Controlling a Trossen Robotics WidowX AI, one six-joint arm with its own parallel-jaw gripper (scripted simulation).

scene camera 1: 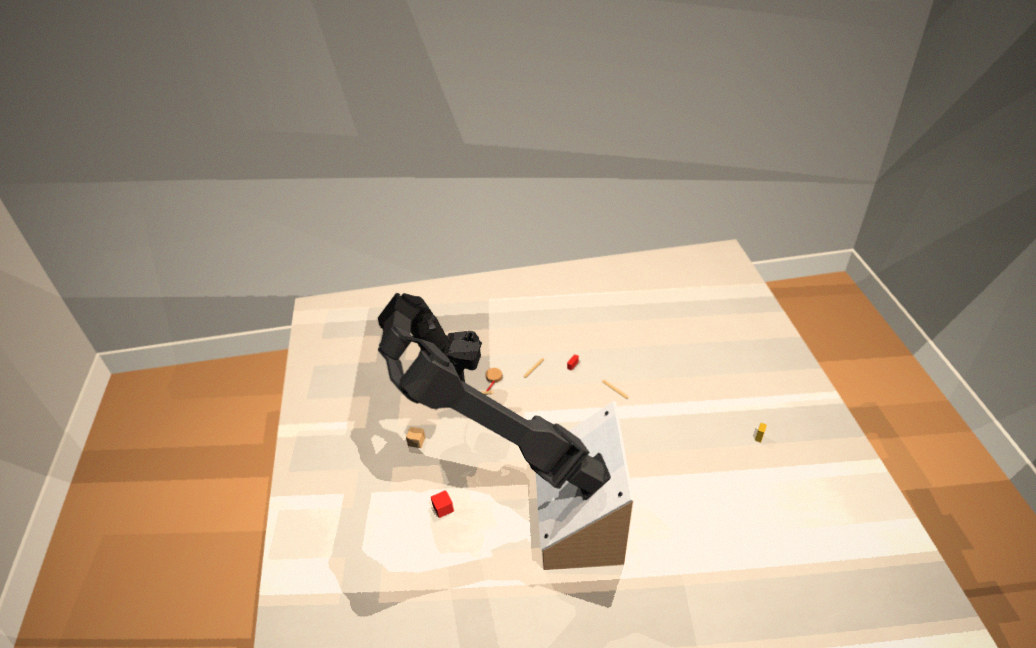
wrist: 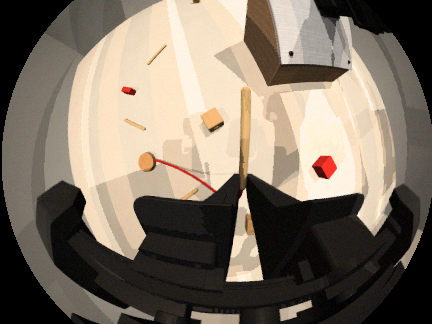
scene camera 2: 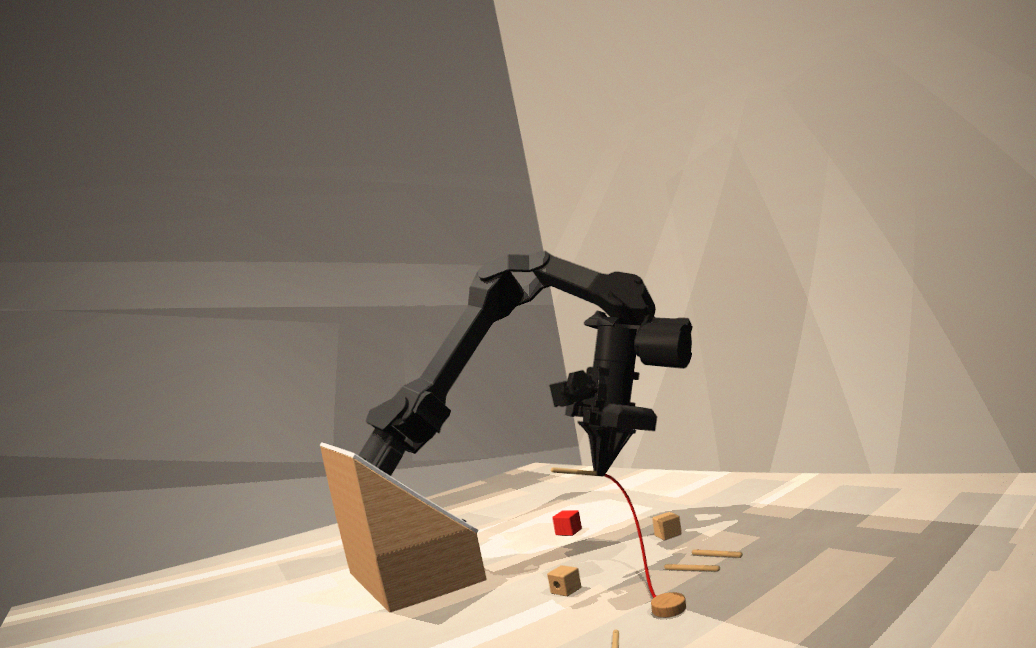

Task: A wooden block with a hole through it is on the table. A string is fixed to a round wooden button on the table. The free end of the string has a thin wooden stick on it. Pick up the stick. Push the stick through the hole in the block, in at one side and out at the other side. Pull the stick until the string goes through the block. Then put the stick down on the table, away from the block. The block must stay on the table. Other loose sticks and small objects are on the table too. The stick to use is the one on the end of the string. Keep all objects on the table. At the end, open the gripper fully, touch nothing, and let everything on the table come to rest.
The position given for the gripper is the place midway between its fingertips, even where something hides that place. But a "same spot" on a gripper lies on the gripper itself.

gripper: scene camera 1 463,395; wrist; scene camera 2
same spot on gripper: (wrist: 185,255) = (scene camera 2: 601,421)
